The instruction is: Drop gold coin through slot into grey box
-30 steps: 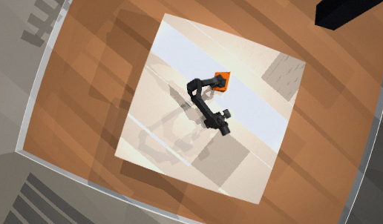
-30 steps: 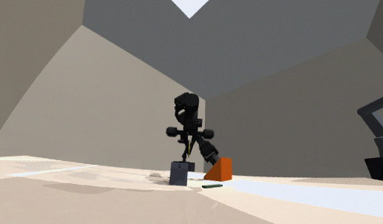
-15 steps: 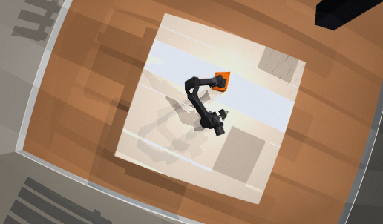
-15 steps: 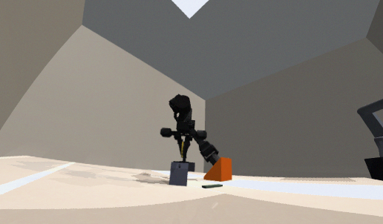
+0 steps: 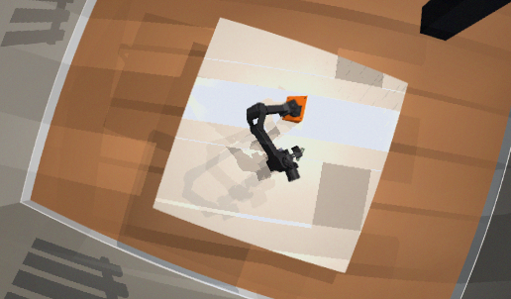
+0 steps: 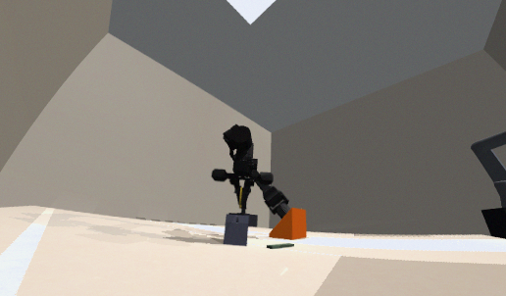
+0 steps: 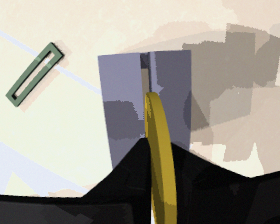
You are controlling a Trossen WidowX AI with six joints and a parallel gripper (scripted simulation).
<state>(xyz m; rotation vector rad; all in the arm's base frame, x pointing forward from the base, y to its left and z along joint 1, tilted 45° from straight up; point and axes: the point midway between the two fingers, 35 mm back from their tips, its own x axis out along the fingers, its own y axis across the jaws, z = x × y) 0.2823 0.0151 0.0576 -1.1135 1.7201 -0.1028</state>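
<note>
The gold coin lies 20 mm above my gripper tip.
</note>
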